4 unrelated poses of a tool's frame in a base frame.
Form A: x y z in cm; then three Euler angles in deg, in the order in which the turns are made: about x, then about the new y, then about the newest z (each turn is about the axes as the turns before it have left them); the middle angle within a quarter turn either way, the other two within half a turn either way.
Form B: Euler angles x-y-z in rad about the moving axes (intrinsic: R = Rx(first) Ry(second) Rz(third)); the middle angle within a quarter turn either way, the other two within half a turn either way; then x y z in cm. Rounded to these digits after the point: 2 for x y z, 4 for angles.
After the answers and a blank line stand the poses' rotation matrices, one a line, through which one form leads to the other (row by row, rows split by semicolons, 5 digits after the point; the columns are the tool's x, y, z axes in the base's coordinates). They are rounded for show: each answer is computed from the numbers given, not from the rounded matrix.
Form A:
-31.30 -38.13 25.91 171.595 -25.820 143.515
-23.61 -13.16 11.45 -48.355 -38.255 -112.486
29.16 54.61 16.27 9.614 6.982 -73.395
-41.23 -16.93 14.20 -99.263 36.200 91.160
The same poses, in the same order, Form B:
2.9949 -0.4506 2.5048 -31.30 -38.13 25.91
-0.8440 -0.6677 -1.9633 -23.61 -13.16 11.45
0.1678 0.1219 -1.2810 29.16 54.61 16.27
-1.7325 0.6318 1.5910 -41.23 -16.93 14.20

-0.72375 -0.53525 -0.43555; -0.53704 0.83323 -0.13158; 0.43334 0.13868 -0.89050
-0.30033 0.72556 -0.61916; -0.79095 0.17336 0.58681; 0.53310 0.66596 0.52182
0.28365 0.95119 0.12156; -0.93904 0.30121 -0.16577; -0.19429 -0.06713 0.97864
-0.01634 -0.80679 0.59061; -0.14913 0.58604 0.79644; -0.98868 -0.07507 -0.12989

